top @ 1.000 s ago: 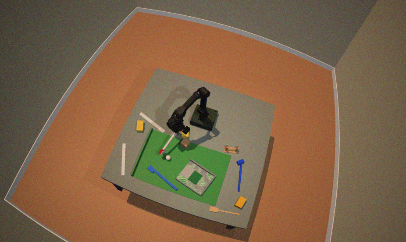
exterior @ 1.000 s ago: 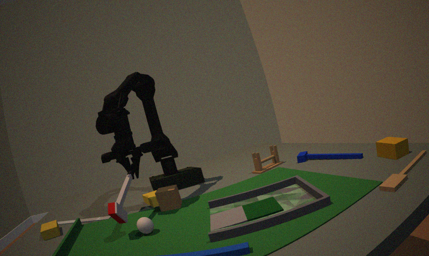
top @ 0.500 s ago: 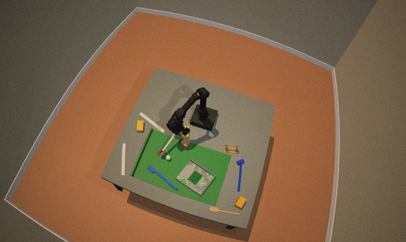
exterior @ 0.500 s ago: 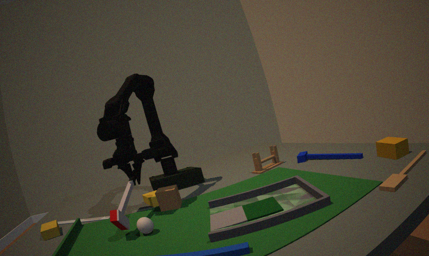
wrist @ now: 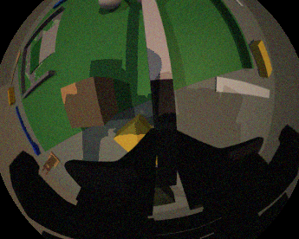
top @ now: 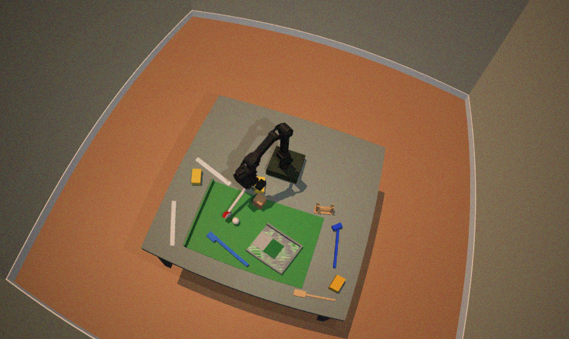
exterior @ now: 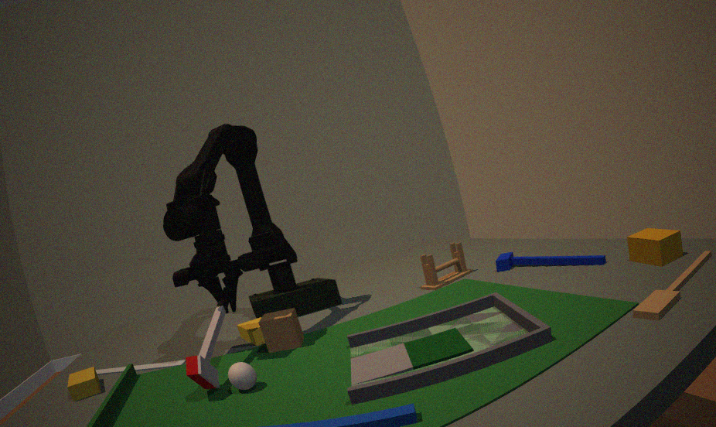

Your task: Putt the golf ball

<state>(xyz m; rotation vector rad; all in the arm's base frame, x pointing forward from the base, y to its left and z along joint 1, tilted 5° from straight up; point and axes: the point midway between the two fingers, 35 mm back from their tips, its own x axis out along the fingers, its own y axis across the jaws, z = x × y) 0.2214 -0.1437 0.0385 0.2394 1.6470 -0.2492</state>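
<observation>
The brown block is 60 mm ahead of my gripper tip, 80 mm to the left of it and 40 mm below it. The rest, counted from my gripper tip: wooden rack: 30 mm behind, 470 mm to the left, 40 mm below; then white golf ball: 230 mm ahead, 10 mm to the right, 50 mm below.
</observation>
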